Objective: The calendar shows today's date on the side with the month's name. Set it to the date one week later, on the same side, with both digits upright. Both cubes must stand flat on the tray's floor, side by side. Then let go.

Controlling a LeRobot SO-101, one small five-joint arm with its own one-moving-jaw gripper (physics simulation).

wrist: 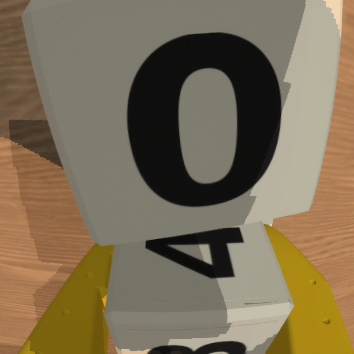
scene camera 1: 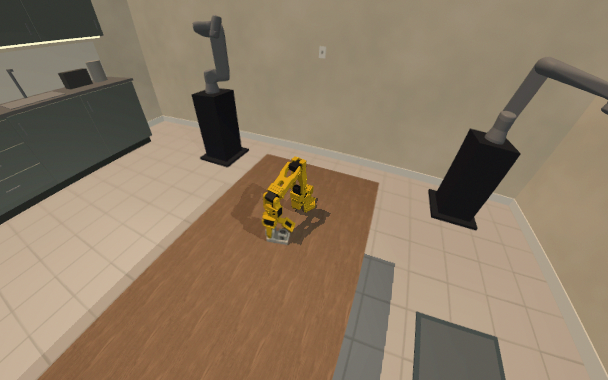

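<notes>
My gripper [scene camera 1: 278, 228] [wrist: 187, 252] is low over the pale grey tray [scene camera 1: 278, 242] in the scene view. In the wrist view its two yellow jaws press on the left and right sides of a pale cube [wrist: 150, 287], which shows a sideways 4 and, below it, part of another dark digit. A second pale cube [wrist: 100, 125] shows a large black 0, tilted slightly, and overlaps the upper edge of the held cube in this view. In the scene view the digits are too small to read, and whether the cubes stand flat is hidden.
The tray sits on a brown wooden table [scene camera 1: 225, 300], close to the yellow arm's base [scene camera 1: 302, 199]. Two grey arms on black pedestals [scene camera 1: 217, 125] [scene camera 1: 472, 175] stand on the floor beyond the table. A dark counter [scene camera 1: 75, 135] is at the left.
</notes>
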